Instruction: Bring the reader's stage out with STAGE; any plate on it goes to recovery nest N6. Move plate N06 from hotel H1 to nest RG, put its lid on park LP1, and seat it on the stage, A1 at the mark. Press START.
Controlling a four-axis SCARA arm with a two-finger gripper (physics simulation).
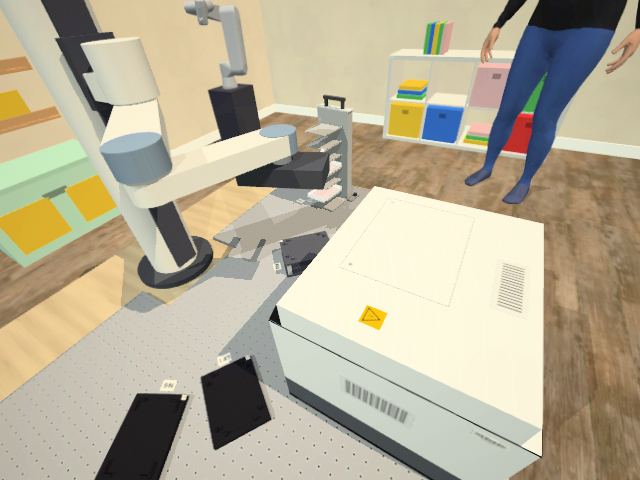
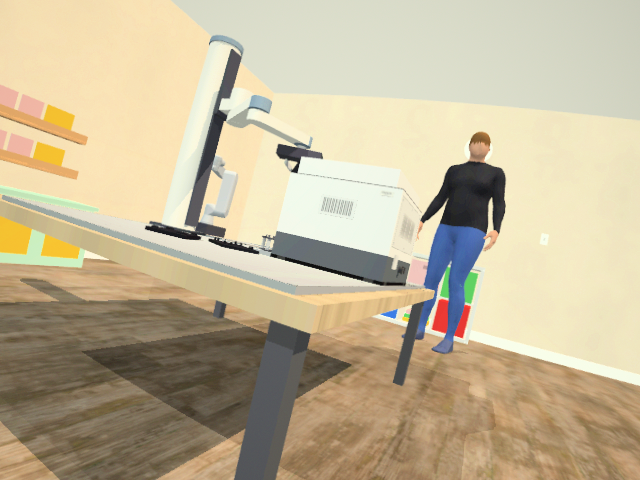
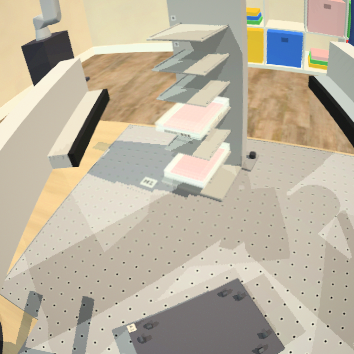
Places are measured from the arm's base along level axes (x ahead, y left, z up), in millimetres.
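Pixels of known places: gripper, fingertip midpoint: (image 3: 208,63); arm's base, origin of the base link: (image 1: 177,261).
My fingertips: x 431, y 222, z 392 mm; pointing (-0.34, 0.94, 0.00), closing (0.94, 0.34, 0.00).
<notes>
For each thing: its top centre in the pictures, then the offset to it from my fingertips. Level surfaces: height alone.
- upper plate, middle of its top: (image 3: 193,108) (image 1: 323,166) dx -134, dy +328, dz -210 mm
- lower plate, middle of its top: (image 3: 197,155) (image 1: 324,189) dx -134, dy +328, dz -317 mm
- dark nest RG, middle of its top: (image 3: 203,338) (image 1: 306,244) dx -12, dy -12, dz -309 mm
- Nest N6, middle of its top: (image 1: 142,434) (image 2: 175,229) dx -32, dy -619, dz -361 mm
- lid park LP1, middle of its top: (image 1: 232,394) (image 2: 233,241) dx +78, dy -470, dz -359 mm
- white reader, middle of its top: (image 1: 421,258) (image 2: 364,178) dx +368, dy -212, dz -38 mm
- perforated bench plate, its level: dz -379 mm
Hotel H1 (image 1: 346,155) (image 3: 239,75) stands at the back of the bench. Two pink-topped plates lie in it, an upper plate (image 1: 334,166) (image 3: 192,118) and a lower plate (image 1: 324,193) (image 3: 195,166); I cannot read which is N06. My gripper (image 3: 208,64) is open and empty, its fingers well apart, facing the hotel from a distance. The dark nest RG (image 1: 305,248) (image 3: 205,320) holds no plate. Nest N6 (image 1: 142,434) and lid park LP1 (image 1: 235,403) are bare. The white reader (image 1: 408,248) (image 2: 338,211) stands beside them; its stage and buttons do not show.
The arm's column (image 1: 173,237) (image 2: 199,134) stands left of the nests on the perforated bench plate (image 1: 180,330). The reader's tall box lies close to nest RG. A person (image 1: 558,77) (image 2: 460,206) stands beyond the bench. Another arm (image 1: 232,46) stands on a dark pedestal behind.
</notes>
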